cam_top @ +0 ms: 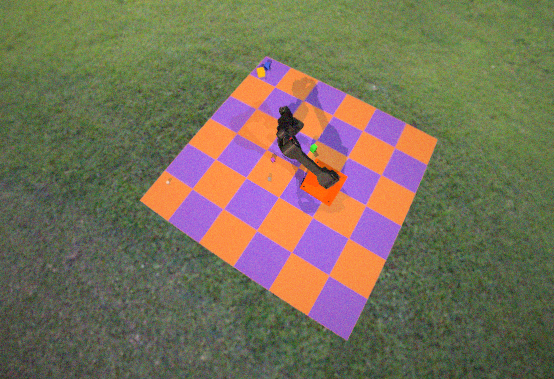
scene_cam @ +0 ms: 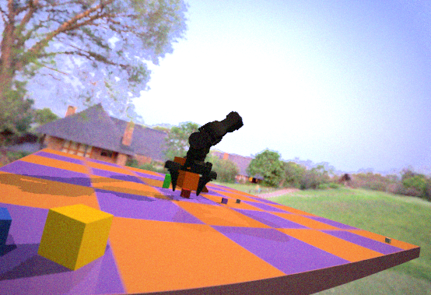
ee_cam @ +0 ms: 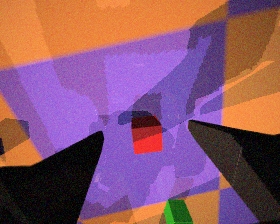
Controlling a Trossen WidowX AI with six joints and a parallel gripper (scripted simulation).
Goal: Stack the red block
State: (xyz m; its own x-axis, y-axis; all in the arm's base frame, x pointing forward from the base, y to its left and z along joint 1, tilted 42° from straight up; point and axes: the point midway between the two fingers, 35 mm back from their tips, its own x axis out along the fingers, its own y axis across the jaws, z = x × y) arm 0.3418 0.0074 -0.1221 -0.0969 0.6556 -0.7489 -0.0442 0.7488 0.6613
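Now: gripper tip right at the red block. From my gripper tip the other things lie so: grey block 70 mm behind, 270 mm to the left; yellow cube 490 mm ahead, 280 mm to the right, 10 mm above; purple block 10 mm behind, 170 mm to the left.
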